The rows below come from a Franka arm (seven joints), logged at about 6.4 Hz.
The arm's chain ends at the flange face. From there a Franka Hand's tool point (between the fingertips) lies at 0.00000 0.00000 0.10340 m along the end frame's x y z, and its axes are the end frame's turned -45 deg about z.
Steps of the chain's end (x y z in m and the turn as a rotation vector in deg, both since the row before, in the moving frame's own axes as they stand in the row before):
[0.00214, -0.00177, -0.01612, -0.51, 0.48, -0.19]
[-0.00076, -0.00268, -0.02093, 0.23, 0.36, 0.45]
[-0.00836, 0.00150, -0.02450, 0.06, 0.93, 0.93]
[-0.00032, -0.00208, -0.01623, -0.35, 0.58, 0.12]
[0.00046, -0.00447, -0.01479, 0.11, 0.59, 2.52]
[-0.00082, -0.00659, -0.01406, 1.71, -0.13, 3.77]
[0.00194, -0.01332, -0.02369, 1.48, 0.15, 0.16]
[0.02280, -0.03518, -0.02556, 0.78, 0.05, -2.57]
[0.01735, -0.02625, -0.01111, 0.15, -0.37, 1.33]
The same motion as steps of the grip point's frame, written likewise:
[0.00273, 0.00152, -0.01613, -0.70, -0.02, -0.19]
[0.00211, -0.00226, -0.02093, -0.09, 0.42, 0.45]
[-0.00572, -0.00373, -0.02451, -0.62, 0.70, 0.93]
[0.00154, -0.00051, -0.01624, -0.66, 0.16, 0.12]
[0.00437, -0.00220, -0.01480, -0.34, 0.49, 2.52]
[0.00617, -0.00752, -0.01411, 1.30, 1.12, 3.77]
[0.01287, -0.00974, -0.02372, 0.94, 1.15, 0.16]
[0.04204, -0.00971, -0.02557, 0.52, 0.59, -2.57]
[0.03056, -0.00696, -0.01111, 0.37, -0.16, 1.33]

